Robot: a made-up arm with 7 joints. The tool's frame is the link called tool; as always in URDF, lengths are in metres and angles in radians.
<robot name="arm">
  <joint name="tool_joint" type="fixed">
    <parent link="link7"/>
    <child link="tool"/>
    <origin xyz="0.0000 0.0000 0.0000" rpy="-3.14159 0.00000 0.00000"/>
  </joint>
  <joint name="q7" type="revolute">
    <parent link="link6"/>
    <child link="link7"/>
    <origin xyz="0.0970 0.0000 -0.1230" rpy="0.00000 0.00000 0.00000"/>
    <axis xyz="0 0.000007 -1"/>
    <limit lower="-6.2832" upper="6.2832" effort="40" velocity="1.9"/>
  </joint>
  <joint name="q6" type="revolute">
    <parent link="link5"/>
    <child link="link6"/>
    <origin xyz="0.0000 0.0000 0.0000" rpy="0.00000 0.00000 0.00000"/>
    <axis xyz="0 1 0.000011"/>
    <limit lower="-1.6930" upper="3.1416" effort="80" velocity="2.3"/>
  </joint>
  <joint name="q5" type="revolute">
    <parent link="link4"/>
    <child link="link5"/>
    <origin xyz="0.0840 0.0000 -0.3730" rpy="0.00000 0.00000 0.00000"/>
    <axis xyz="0 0.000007 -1"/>
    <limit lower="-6.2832" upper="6.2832" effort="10" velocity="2.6"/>
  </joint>
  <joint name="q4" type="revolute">
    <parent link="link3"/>
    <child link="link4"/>
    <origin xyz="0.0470 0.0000 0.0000" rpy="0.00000 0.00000 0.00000"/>
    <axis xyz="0 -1 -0.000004"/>
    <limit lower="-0.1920" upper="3.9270" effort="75" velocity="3.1"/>
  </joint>
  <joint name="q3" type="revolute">
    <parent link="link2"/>
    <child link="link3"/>
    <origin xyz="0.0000 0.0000 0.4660" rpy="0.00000 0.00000 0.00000"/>
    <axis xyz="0 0 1"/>
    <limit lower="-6.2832" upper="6.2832" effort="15" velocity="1.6"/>
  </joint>
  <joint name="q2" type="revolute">
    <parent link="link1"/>
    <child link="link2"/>
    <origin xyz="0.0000 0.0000 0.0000" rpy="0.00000 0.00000 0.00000"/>
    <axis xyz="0 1 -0.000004"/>
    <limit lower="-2.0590" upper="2.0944" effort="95" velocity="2.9"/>
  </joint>
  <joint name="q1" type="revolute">
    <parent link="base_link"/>
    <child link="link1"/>
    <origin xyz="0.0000 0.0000 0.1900" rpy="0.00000 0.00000 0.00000"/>
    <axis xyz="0 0 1"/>
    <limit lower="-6.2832" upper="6.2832" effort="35" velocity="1.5"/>
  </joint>
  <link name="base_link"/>
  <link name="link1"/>
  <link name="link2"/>
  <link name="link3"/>
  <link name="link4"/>
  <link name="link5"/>
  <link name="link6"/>
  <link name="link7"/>
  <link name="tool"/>
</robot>
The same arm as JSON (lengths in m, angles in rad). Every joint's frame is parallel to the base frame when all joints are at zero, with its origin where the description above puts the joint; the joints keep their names.
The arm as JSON. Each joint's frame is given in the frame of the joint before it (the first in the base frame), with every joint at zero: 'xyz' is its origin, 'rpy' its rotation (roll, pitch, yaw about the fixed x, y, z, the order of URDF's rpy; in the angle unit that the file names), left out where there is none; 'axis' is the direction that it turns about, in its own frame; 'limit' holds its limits. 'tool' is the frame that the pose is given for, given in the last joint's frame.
{"units": {"length": "m", "angle": "rad"}, "joints": [{"name": "q1", "type": "revolute", "origin": {"xyz": [0.0, 0.0, 0.19]}, "axis": [0.0, 0.0, 1.0], "limit": {"lower": -6.2832, "upper": 6.2832}}, {"name": "q2", "type": "revolute", "origin": {"xyz": [0.0, 0.0, 0.0]}, "axis": [0.0, 1.0, 0.0], "limit": {"lower": -2.059, "upper": 2.0944}}, {"name": "q3", "type": "revolute", "origin": {"xyz": [0.0, 0.0, 0.466]}, "axis": [0.0, 0.0, 1.0], "limit": {"lower": -6.2832, "upper": 6.2832}}, {"name": "q4", "type": "revolute", "origin": {"xyz": [0.047, 0.0, 0.0]}, "axis": [0.0, -1.0, 0.0], "limit": {"lower": -0.192, "upper": 3.927}}, {"name": "q5", "type": "revolute", "origin": {"xyz": [0.084, 0.0, -0.373]}, "axis": [0.0, 0.0, -1.0], "limit": {"lower": -6.2832, "upper": 6.2832}}, {"name": "q6", "type": "revolute", "origin": {"xyz": [0.0, 0.0, 0.0]}, "axis": [0.0, 1.0, 0.0], "limit": {"lower": -1.693, "upper": 3.1416}}, {"name": "q7", "type": "revolute", "origin": {"xyz": [0.097, 0.0, -0.123]}, "axis": [0.0, 0.0, -1.0], "limit": {"lower": -6.2832, "upper": 6.2832}}], "tool": {"origin": {"xyz": [0.0, 0.0, 0.0], "rpy": [-3.1416, 0.0, 0.0]}}}
